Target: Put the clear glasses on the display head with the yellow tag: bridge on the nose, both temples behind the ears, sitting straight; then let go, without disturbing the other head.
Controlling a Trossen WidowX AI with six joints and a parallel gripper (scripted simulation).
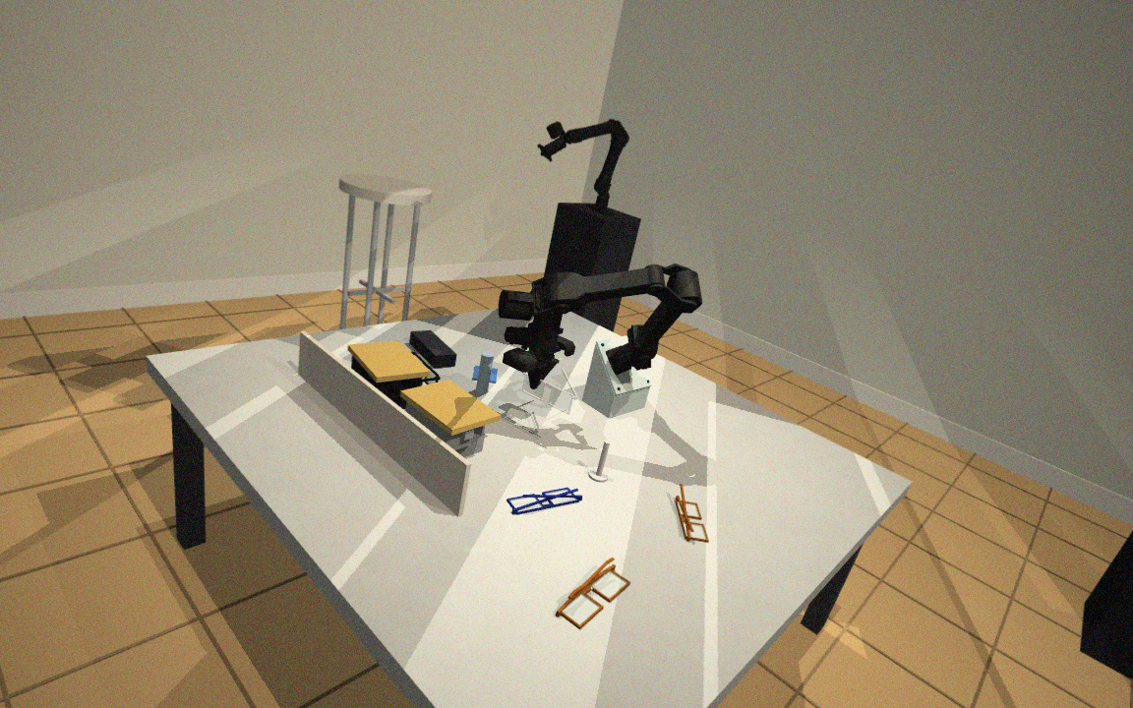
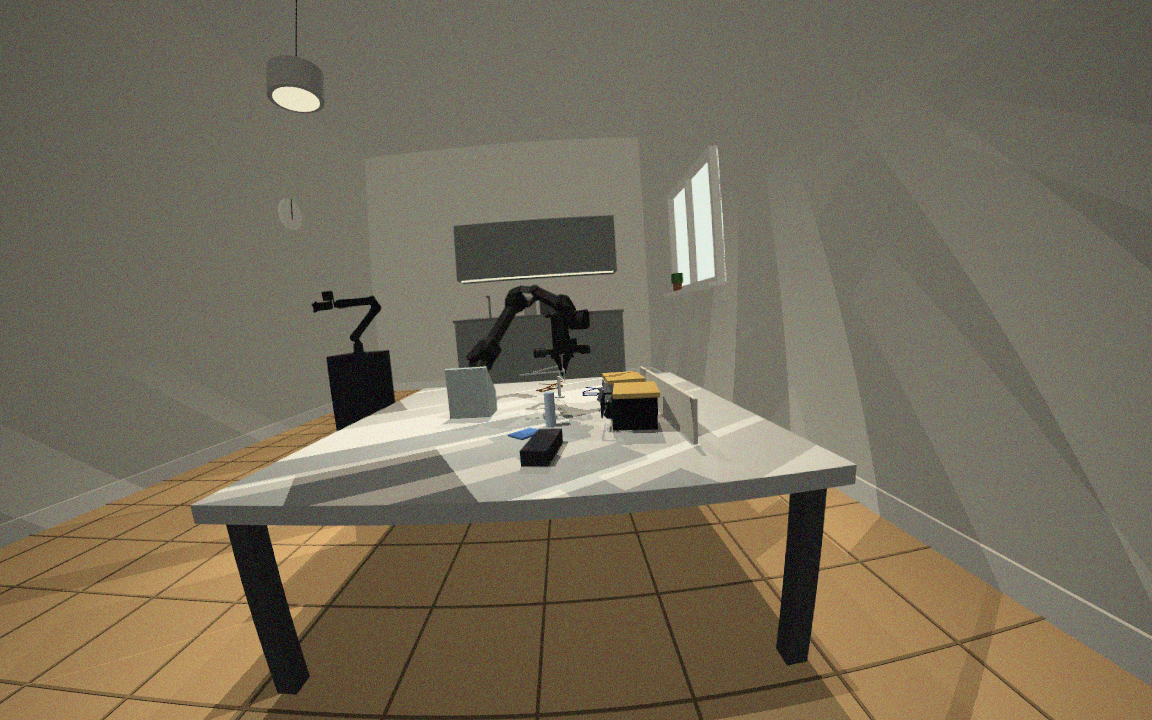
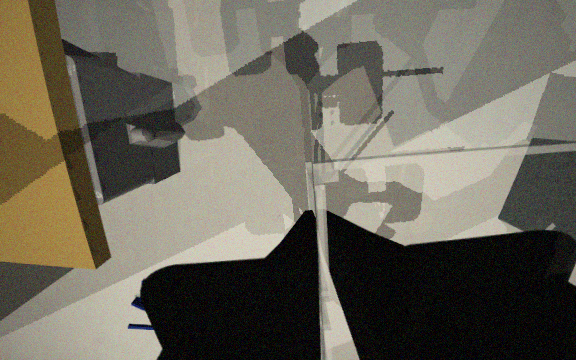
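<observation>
My gripper tip is 200 mm to the right of the grey post, 90 mm above it and 20 mm past it. From my gripper tip the other things lie so: grey wall panel 300 mm ahead, 150 mm to the right, 60 mm below; blue card 260 mm to the right, 120 mm behind, 110 mm below; head 260 mm to the right, 160 mm ahead, 60 mm below.
</observation>
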